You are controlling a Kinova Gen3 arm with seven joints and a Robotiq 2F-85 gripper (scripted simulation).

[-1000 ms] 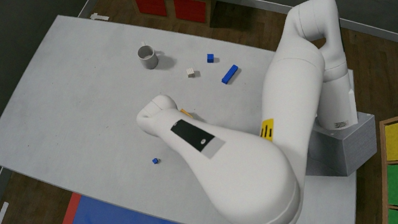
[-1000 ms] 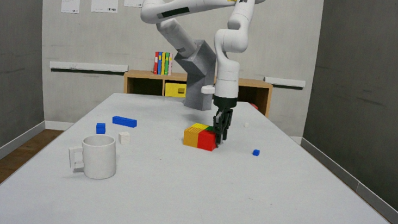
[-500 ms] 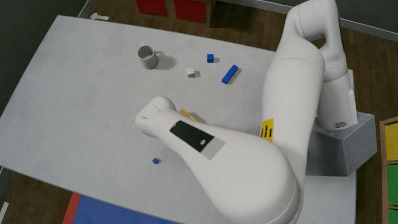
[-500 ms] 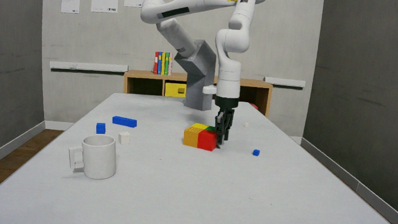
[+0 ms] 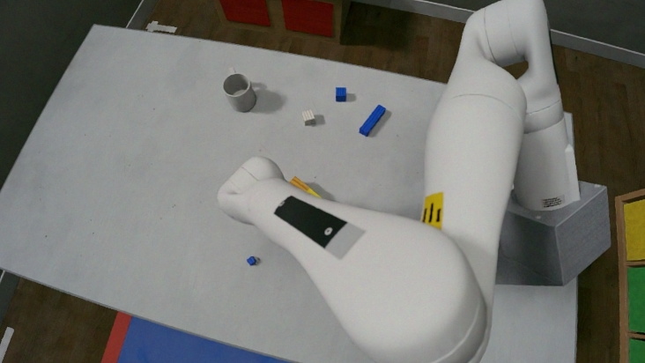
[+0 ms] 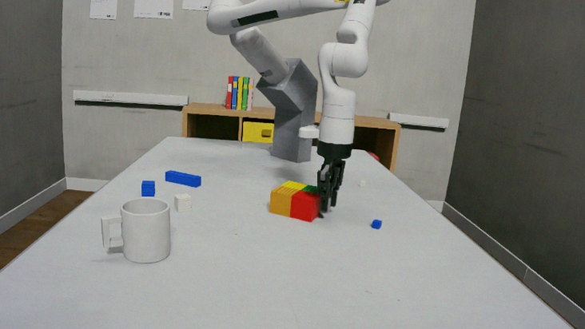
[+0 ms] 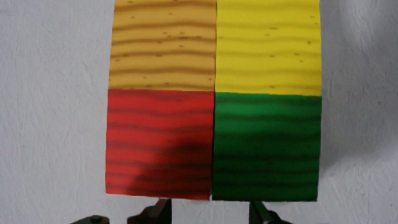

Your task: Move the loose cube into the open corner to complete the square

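My gripper is now 5 cm past the green cube, 1 cm to the left of it and 1 cm above it. From my hand the other things lie so: yellow cube 8 cm behind, 5 cm to the right, 1 cm below; red cube 5 cm to the right, 1 cm below, 1 cm behind; orange cube 9 cm to the right, 5 cm behind, 1 cm below.
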